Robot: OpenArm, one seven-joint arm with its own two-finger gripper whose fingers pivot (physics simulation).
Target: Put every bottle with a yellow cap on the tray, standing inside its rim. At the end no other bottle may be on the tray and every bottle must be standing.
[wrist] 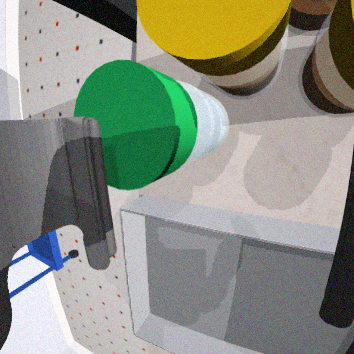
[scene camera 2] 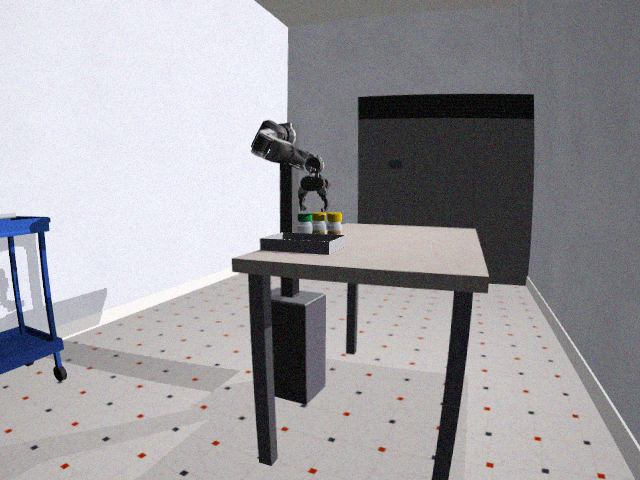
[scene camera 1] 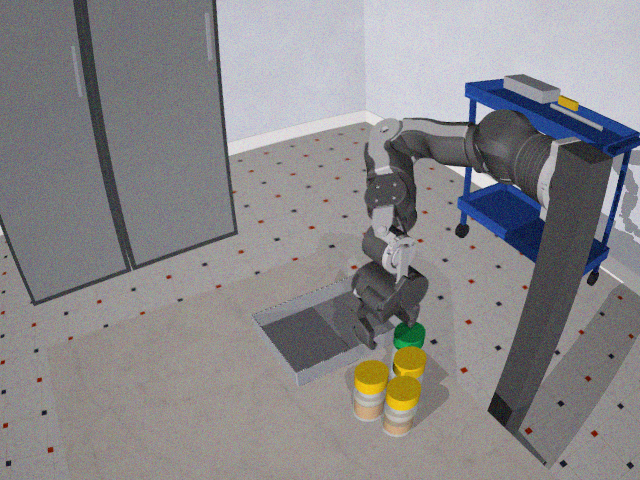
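Observation:
I can see my gripper (scene camera 1: pixel 383 329), (wrist: pixel 204 200) and (scene camera 2: pixel 313 211). There is a grey tray (scene camera 1: pixel 310 336), (wrist: pixel 193 272) here as well. A green-capped bottle (scene camera 1: pixel 404 336), (wrist: pixel 151 124) is also in sight.

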